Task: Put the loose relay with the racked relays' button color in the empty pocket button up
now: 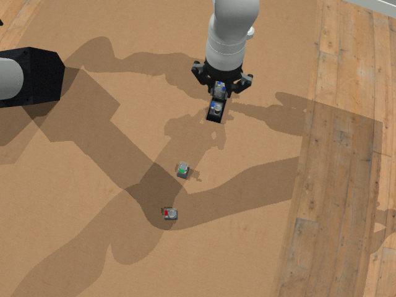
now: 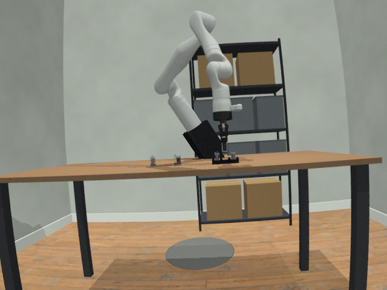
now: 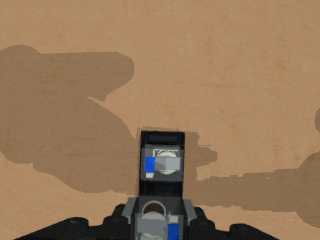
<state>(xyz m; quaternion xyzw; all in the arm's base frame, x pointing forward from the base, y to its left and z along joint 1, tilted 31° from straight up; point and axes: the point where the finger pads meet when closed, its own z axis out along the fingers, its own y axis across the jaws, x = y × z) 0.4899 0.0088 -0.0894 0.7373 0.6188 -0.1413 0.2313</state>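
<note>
Now: the rack 6 cm below my hand.
</note>
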